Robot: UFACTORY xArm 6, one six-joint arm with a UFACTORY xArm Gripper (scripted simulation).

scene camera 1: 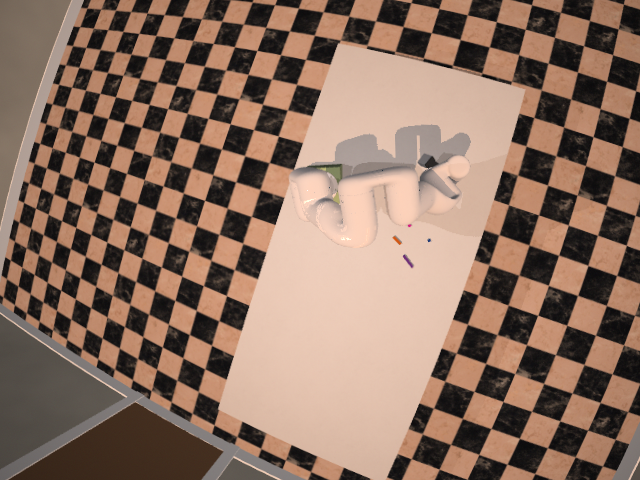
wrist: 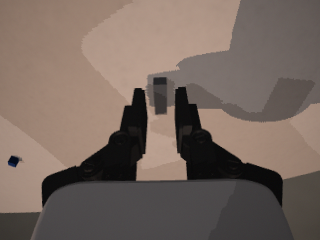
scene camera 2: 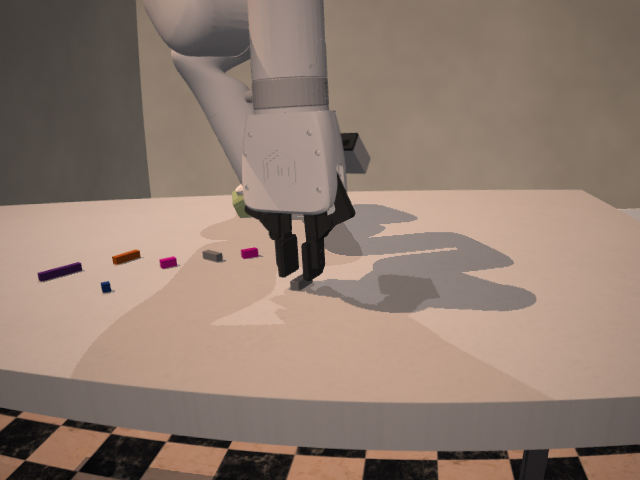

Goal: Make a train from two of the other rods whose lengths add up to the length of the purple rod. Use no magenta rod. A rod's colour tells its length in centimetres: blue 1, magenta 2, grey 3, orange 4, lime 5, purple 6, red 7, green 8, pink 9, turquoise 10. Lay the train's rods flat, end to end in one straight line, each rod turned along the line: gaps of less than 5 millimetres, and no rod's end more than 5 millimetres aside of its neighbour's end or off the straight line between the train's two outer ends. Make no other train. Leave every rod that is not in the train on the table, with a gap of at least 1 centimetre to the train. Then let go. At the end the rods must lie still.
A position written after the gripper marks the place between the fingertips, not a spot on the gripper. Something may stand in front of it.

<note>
In view: the gripper (scene camera 2: 301, 275).
The gripper also shows in the wrist view (wrist: 160, 102).
</note>
